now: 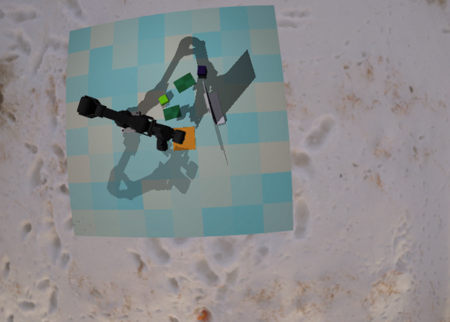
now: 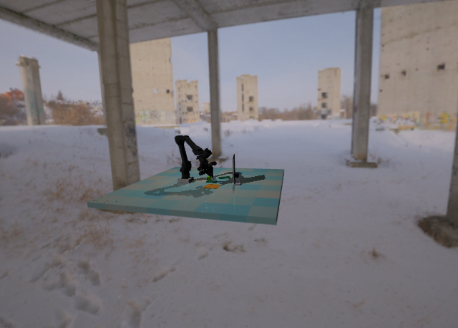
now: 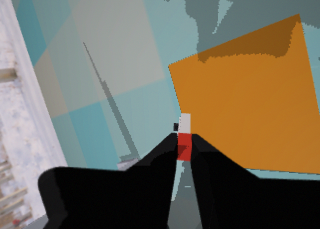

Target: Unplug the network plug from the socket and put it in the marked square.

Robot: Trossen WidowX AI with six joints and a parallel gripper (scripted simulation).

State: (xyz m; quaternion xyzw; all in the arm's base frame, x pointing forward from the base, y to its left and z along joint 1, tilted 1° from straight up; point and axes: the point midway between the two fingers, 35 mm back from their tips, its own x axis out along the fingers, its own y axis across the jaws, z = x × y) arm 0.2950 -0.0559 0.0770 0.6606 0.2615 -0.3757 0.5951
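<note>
The orange marked square is 10 mm behind my gripper tip and 80 mm below it. The rest, counted from my gripper tip: network plug: right at my gripper tip; then upright panel: 130 mm ahead, 170 mm to the left, 30 mm above.
</note>
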